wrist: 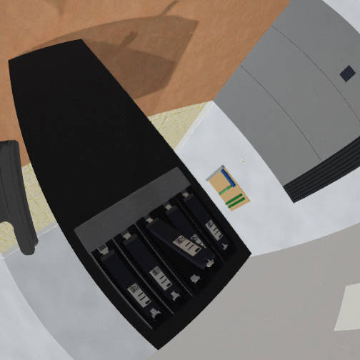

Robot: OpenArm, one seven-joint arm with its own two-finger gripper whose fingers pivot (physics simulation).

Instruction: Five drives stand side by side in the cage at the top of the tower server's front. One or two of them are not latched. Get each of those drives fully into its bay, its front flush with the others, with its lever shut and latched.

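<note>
The black tower server (pixel 80 125) lies across the left and middle of the wrist view, its cage of five drives toward the bottom. The middle drive's front (pixel 182 242) is angled out of line with the others, its free end apart from the silver catch (pixel 195 278) and overlapping the fourth drive (pixel 177 218). The first drive (pixel 131 282), second drive (pixel 152 265) and fifth drive (pixel 207 220) look parallel, with levers lying along their fronts. The fourth is partly hidden. One dark finger of my gripper (pixel 17 200) shows at the left edge, apart from the tower; the gripper is open and holds nothing.
A large grey case (pixel 290 85) with a black ribbed edge stands at the upper right. A small tan card (pixel 229 189) with blue and green marks lies between it and the tower. A brown surface (pixel 240 30) spans the top. A pale piece (pixel 350 310) shows at the lower right.
</note>
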